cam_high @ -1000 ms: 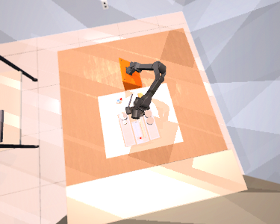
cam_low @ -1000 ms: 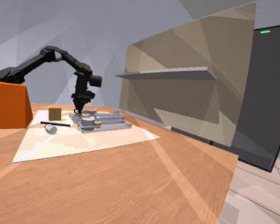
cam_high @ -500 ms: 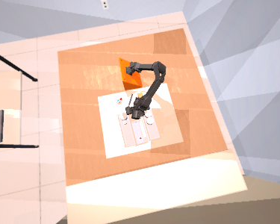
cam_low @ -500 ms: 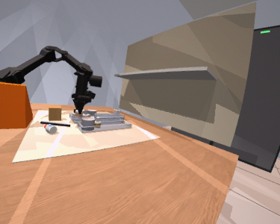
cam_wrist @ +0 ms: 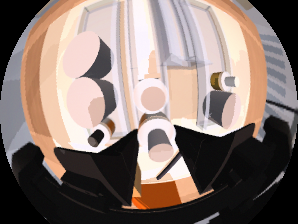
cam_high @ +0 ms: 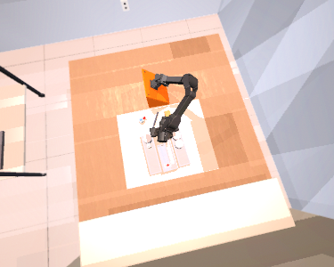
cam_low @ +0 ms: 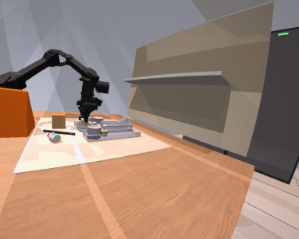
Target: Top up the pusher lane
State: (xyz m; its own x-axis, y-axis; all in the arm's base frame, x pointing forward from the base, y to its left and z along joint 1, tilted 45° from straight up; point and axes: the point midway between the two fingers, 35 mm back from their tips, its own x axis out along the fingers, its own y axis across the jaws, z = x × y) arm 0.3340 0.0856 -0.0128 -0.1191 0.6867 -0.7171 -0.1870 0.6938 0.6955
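The brown box lies 13 cm behind my gripper tip, 4 cm to the left of it and 1 cm below it. From my gripper tip the other things lie so: jar 15 cm to the right, 12 cm behind, 3 cm below; black pen 11 cm behind, 6 cm to the right, 4 cm below; shelf panel 50 cm ahead, 32 cm above, 7 cm to the left.
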